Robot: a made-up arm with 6 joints. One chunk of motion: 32 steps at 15 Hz.
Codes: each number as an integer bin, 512 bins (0 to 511) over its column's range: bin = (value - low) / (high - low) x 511, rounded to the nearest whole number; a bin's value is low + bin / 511 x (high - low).
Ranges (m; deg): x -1.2..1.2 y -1.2..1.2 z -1.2..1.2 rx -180..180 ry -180..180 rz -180..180
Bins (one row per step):
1: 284 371 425 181 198 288
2: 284 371 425 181 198 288
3: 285 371 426 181 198 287
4: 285 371 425 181 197 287
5: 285 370 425 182 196 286
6: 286 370 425 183 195 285
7: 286 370 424 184 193 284
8: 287 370 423 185 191 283
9: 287 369 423 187 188 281
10: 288 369 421 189 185 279
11: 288 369 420 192 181 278
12: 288 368 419 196 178 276
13: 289 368 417 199 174 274
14: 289 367 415 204 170 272
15: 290 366 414 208 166 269
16: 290 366 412 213 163 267
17: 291 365 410 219 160 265
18: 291 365 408 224 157 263
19: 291 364 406 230 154 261
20: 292 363 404 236 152 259
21: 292 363 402 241 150 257
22: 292 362 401 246 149 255
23: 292 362 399 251 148 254
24: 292 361 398 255 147 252
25: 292 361 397 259 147 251
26: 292 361 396 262 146 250
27: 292 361 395 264 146 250
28: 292 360 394 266 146 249
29: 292 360 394 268 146 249
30: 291 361 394 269 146 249
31: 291 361 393 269 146 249
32: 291 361 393 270 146 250
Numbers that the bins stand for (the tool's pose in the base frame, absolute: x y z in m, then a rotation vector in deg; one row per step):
1: 0.1339 0.5425 0.7961 -52.49 -40.51 22.90
2: 0.1339 0.5425 0.7961 -52.49 -40.51 22.90
3: 0.1386 0.5425 0.8008 -52.49 -40.51 22.19
4: 0.1386 0.5425 0.7961 -52.49 -41.21 22.19
5: 0.1386 0.5378 0.7961 -51.78 -41.92 21.49
6: 0.1432 0.5378 0.7961 -51.08 -42.62 20.78
7: 0.1432 0.5378 0.7914 -50.37 -44.03 20.08
8: 0.1479 0.5378 0.7867 -49.67 -45.44 19.37
9: 0.1479 0.5331 0.7867 -48.26 -47.55 17.96
10: 0.1526 0.5331 0.7773 -46.85 -49.67 16.56
11: 0.1526 0.5331 0.7726 -44.74 -52.49 15.85
12: 0.1526 0.5284 0.7679 -41.92 -54.60 14.44
13: 0.1573 0.5284 0.7585 -39.80 -57.42 13.03
14: 0.1573 0.5237 0.7491 -36.28 -60.23 11.62
15: 0.1620 0.5190 0.7444 -33.46 -63.05 9.51
16: 0.1620 0.5190 0.7350 -29.94 -65.17 8.10
17: 0.1667 0.5143 0.7256 -25.71 -67.28 6.69
18: 0.1667 0.5143 0.7162 -22.19 -69.39 5.28
19: 0.1667 0.5096 0.7068 -17.96 -71.51 3.87
20: 0.1714 0.5049 0.6975 -13.74 -72.92 2.47
21: 0.1714 0.5049 0.6881 -10.22 -74.32 1.06
22: 0.1714 0.5002 0.6834 -6.69 -75.03 -0.35
23: 0.1714 0.5002 0.6740 -3.17 -75.73 -1.06
24: 0.1714 0.4955 0.6693 -0.35 -76.44 -2.47
25: 0.1714 0.4955 0.6646 2.47 -76.44 -3.17
26: 0.1714 0.4955 0.6599 4.58 -77.14 -3.87
27: 0.1714 0.4955 0.6552 5.99 -77.14 -3.87
28: 0.1714 0.4908 0.6505 7.40 -77.14 -4.58
29: 0.1714 0.4908 0.6505 8.81 -77.14 -4.58
30: 0.1667 0.4955 0.6505 9.51 -77.14 -4.58
31: 0.1667 0.4955 0.6458 9.51 -77.14 -4.58
32: 0.1667 0.4955 0.6458 10.22 -77.14 -3.87

